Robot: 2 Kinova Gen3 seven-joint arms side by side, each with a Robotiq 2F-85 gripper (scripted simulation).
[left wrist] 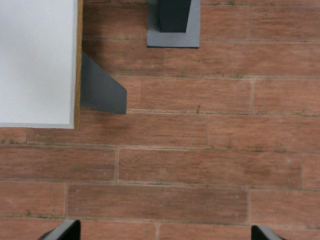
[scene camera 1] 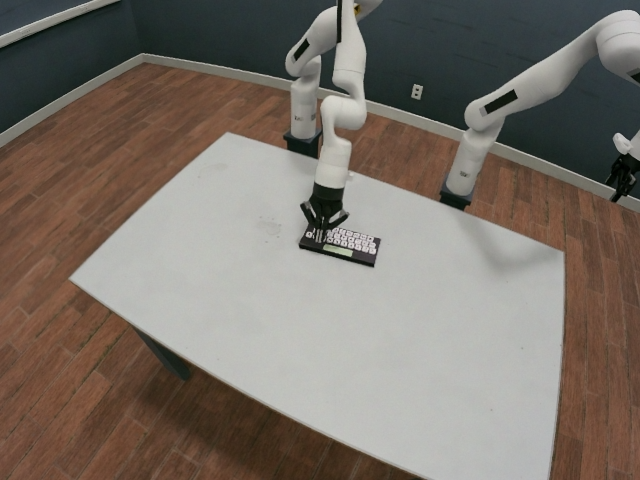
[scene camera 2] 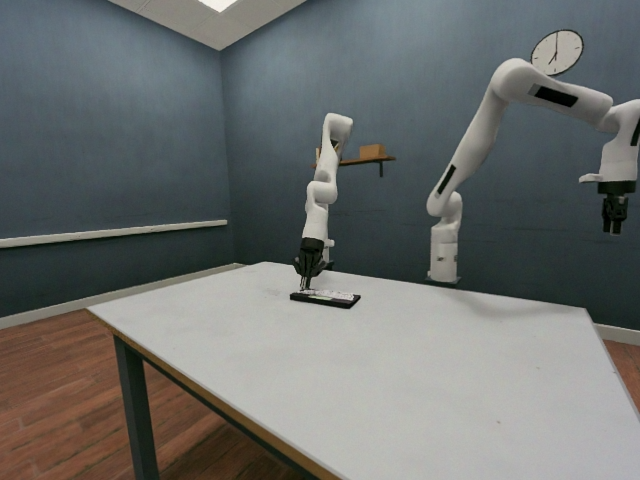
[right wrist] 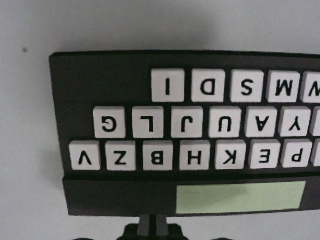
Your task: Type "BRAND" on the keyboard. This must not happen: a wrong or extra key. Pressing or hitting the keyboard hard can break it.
Observation:
The pictures show: the left gripper, the right gripper and a key.
The right gripper also shows in scene camera 2.

